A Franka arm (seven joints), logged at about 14 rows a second.
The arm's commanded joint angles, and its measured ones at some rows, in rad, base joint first. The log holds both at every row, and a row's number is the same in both.
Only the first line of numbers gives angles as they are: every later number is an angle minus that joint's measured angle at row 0.
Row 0, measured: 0.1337, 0.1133, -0.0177, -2.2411, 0.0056, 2.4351, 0.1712
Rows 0 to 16, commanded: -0.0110, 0.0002, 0.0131, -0.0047, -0.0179, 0.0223, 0.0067; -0.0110, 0.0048, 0.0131, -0.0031, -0.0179, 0.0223, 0.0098; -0.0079, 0.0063, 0.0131, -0.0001, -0.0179, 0.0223, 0.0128; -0.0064, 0.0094, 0.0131, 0.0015, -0.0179, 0.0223, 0.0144; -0.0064, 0.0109, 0.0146, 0.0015, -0.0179, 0.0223, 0.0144; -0.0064, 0.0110, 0.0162, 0.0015, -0.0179, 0.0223, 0.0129; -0.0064, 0.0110, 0.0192, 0.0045, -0.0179, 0.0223, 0.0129; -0.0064, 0.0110, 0.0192, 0.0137, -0.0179, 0.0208, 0.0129; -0.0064, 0.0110, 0.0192, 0.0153, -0.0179, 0.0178, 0.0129; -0.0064, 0.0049, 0.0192, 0.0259, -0.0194, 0.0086, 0.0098; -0.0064, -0.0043, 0.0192, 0.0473, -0.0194, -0.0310, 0.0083; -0.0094, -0.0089, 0.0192, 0.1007, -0.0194, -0.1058, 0.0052; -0.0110, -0.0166, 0.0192, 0.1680, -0.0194, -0.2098, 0.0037; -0.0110, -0.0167, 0.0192, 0.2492, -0.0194, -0.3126, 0.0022; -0.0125, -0.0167, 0.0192, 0.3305, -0.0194, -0.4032, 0.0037; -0.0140, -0.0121, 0.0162, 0.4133, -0.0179, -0.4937, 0.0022; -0.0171, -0.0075, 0.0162, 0.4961, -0.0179, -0.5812, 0.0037
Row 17, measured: -0.0029, -0.0167, 0.0102, 0.3307, -0.0063, -0.4220, 0.0000
